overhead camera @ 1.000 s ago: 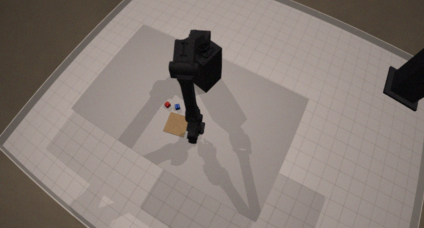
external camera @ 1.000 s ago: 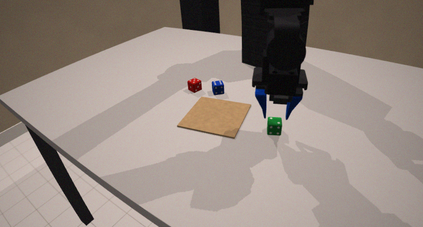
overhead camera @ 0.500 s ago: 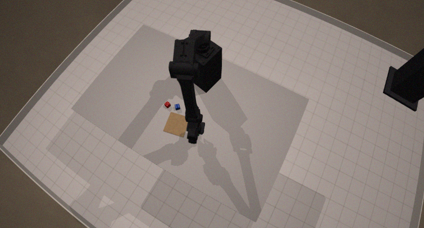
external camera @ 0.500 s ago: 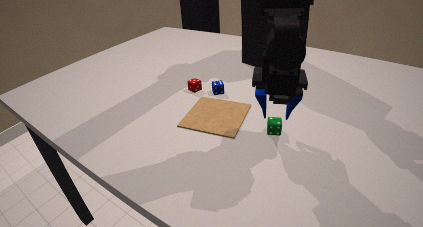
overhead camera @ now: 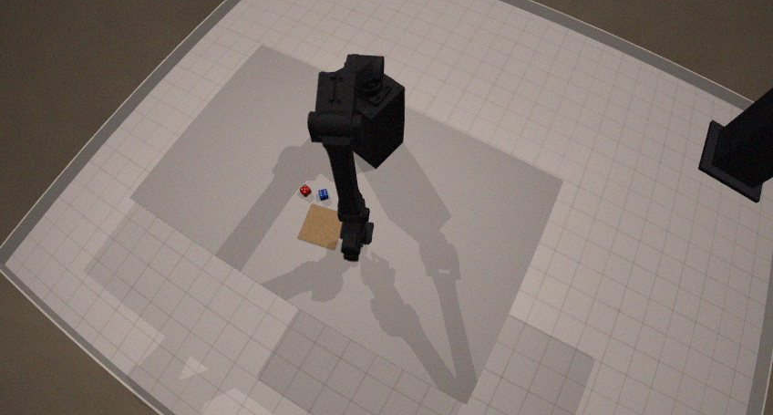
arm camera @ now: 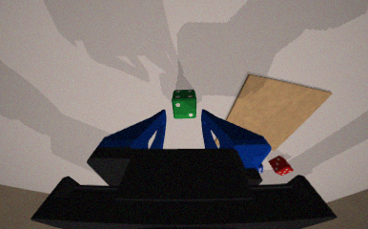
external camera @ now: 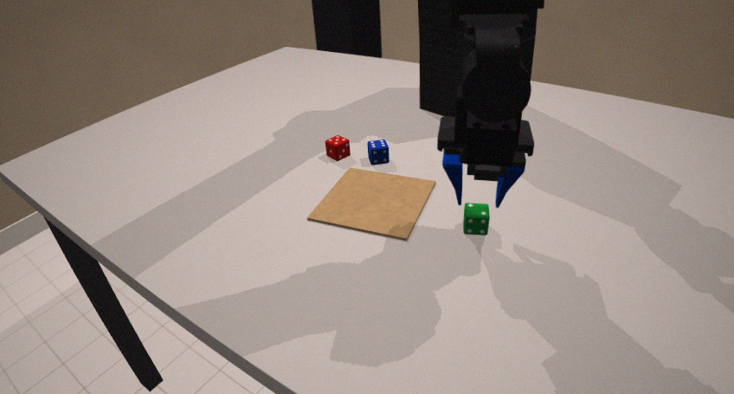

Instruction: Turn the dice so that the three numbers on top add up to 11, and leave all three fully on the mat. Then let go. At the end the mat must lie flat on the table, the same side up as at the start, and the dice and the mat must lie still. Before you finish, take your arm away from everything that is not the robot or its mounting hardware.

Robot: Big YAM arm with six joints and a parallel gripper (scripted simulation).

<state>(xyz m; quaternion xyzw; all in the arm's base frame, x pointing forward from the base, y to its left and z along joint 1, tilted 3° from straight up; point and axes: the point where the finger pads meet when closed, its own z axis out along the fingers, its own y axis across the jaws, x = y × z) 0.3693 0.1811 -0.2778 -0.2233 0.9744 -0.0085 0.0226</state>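
My hand is 30 mm above the green die. Also, from my hand: tan mat (150 mm to the right, 40 mm below, 20 mm ahead); then red die (280 mm to the right, 50 mm behind, 30 mm below); then blue die (210 mm to the right, 80 mm behind, 30 mm below).
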